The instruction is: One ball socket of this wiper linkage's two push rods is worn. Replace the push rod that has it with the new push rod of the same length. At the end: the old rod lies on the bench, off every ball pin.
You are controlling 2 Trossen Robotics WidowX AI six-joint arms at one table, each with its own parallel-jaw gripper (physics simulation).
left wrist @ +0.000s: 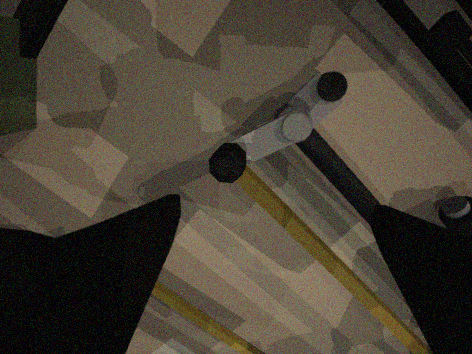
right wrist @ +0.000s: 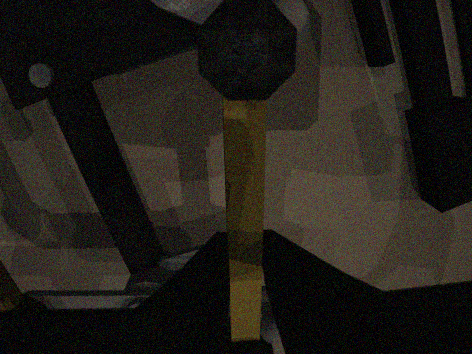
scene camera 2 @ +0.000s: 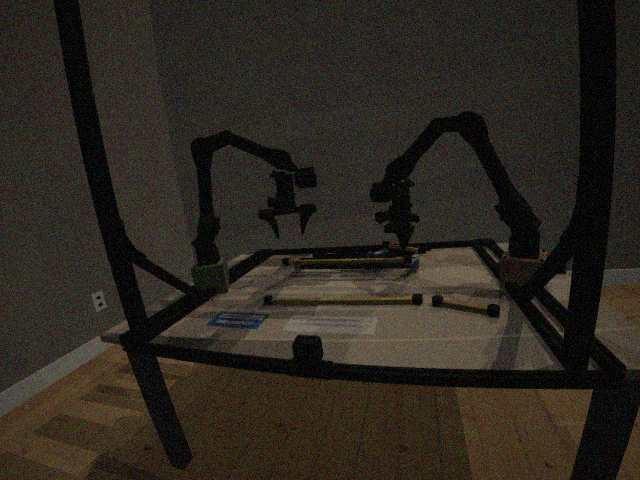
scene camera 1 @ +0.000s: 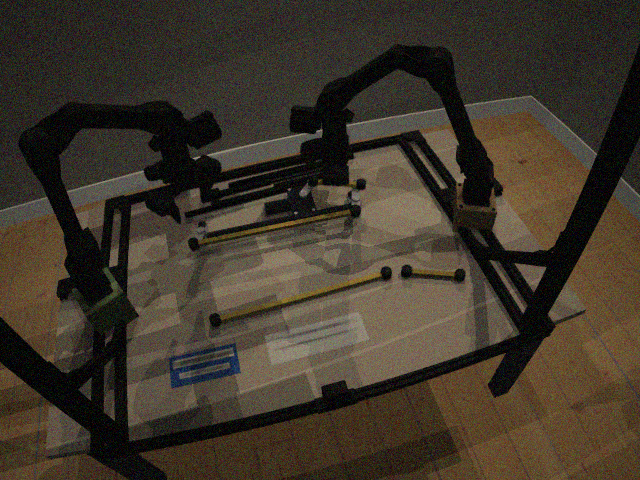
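Note:
My right gripper (scene camera 1: 338,184) (scene camera 2: 404,244) (right wrist: 244,242) is shut on a short yellow push rod (scene camera 1: 352,183) (right wrist: 245,175) at the linkage's rear. One black socket (right wrist: 246,50) shows at its end; whether its sockets sit on ball pins I cannot tell. My left gripper (scene camera 1: 192,209) (scene camera 2: 290,235) (left wrist: 276,209) is open and empty above the linkage's left end. The linkage's long push rod (scene camera 1: 273,226) (scene camera 2: 351,261) (left wrist: 325,250) runs along its front, by the grey left crank (left wrist: 267,141). A loose long rod (scene camera 1: 299,298) (scene camera 2: 341,300) (left wrist: 200,317) and a loose short rod (scene camera 1: 433,272) (scene camera 2: 465,306) lie on the bench. Socket wear is not discernible.
A blue-framed marking (scene camera 1: 204,365) (scene camera 2: 237,320) and a pale printed sheet (scene camera 1: 317,338) (scene camera 2: 330,324) lie near the front. Black rails frame the bench. A small black block (scene camera 1: 336,391) (scene camera 2: 307,348) sits on the front rail. The picture is dark and grainy.

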